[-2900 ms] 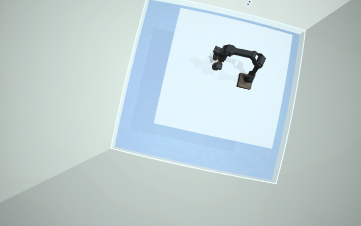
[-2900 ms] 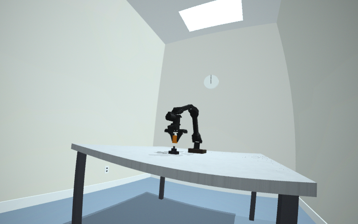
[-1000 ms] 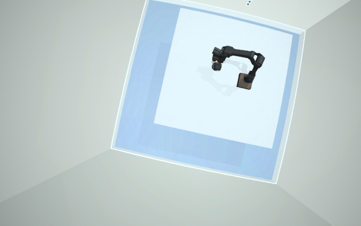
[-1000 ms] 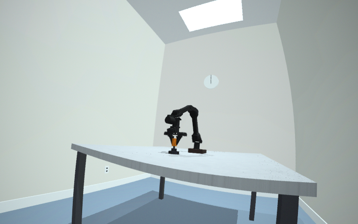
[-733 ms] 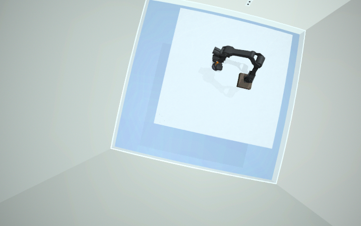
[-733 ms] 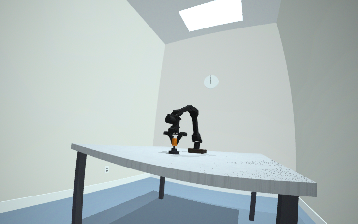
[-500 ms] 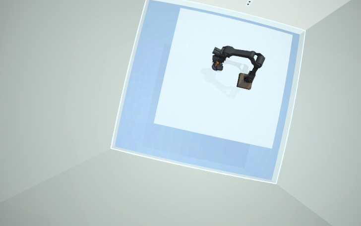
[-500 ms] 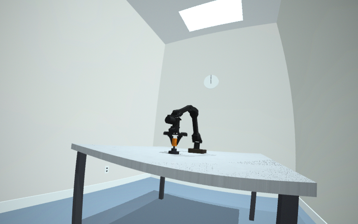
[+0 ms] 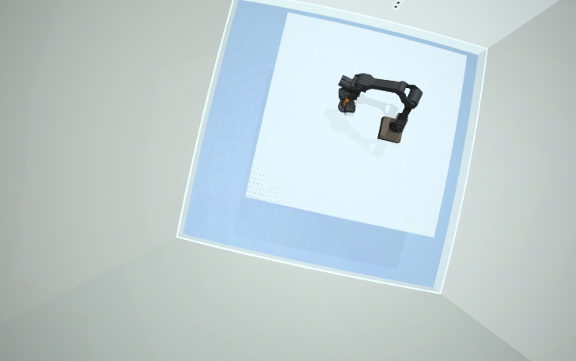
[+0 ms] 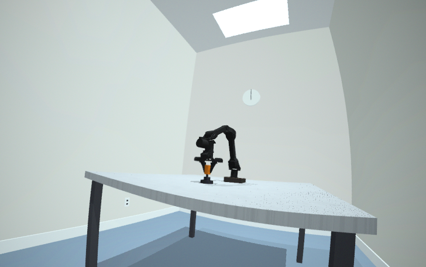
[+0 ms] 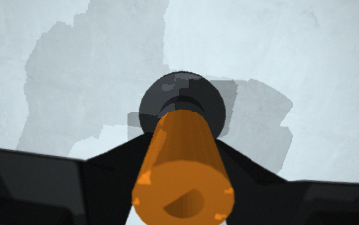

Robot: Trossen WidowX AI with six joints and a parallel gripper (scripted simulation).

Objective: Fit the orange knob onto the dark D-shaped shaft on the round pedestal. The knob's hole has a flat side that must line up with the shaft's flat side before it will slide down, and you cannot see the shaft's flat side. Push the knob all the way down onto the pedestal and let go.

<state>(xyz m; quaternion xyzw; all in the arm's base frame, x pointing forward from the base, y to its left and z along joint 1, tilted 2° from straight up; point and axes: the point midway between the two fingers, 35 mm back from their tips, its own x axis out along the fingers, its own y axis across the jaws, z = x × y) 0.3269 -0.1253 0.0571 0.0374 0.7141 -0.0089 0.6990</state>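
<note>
Now: the orange knob 20 mm above my gripper tip. Round my gripper tip: round dark pedestal: 40 mm below.
</note>
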